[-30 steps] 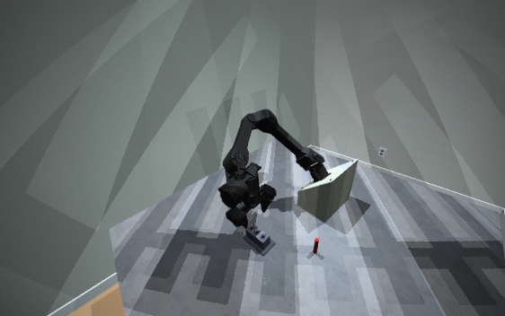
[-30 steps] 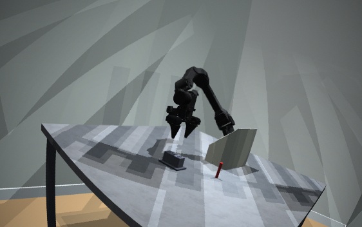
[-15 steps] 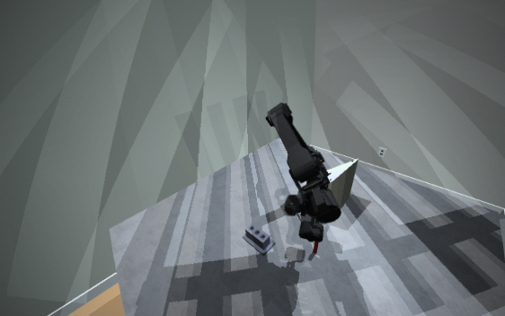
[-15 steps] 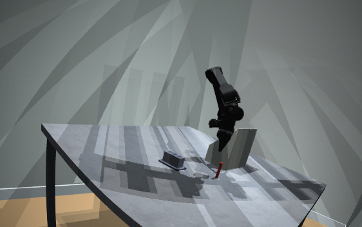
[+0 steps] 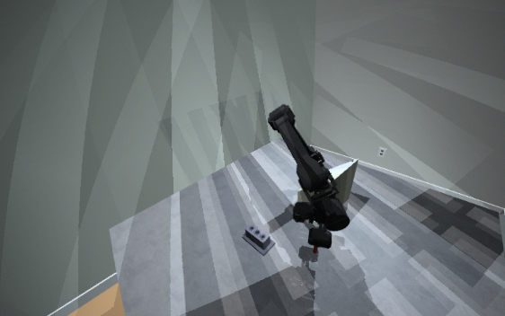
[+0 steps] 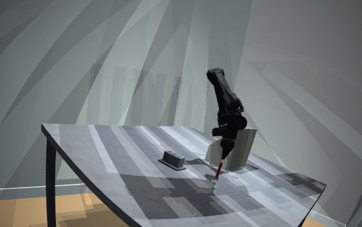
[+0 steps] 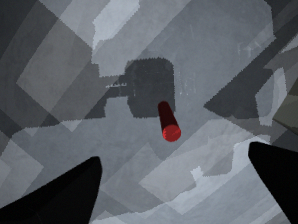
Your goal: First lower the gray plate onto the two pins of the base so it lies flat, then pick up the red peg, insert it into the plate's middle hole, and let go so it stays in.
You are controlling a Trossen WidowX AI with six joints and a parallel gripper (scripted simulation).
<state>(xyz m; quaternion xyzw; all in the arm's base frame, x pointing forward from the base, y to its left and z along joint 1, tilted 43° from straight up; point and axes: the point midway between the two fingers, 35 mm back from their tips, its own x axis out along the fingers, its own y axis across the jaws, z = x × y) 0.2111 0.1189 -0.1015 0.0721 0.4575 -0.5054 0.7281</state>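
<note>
My gripper tip is 70 mm above the red peg. The rest, counted from my gripper tip: gray plate: 170 mm to the right, 140 mm ahead, 60 mm below; base: 170 mm to the right, 140 mm ahead, 100 mm below.
</note>
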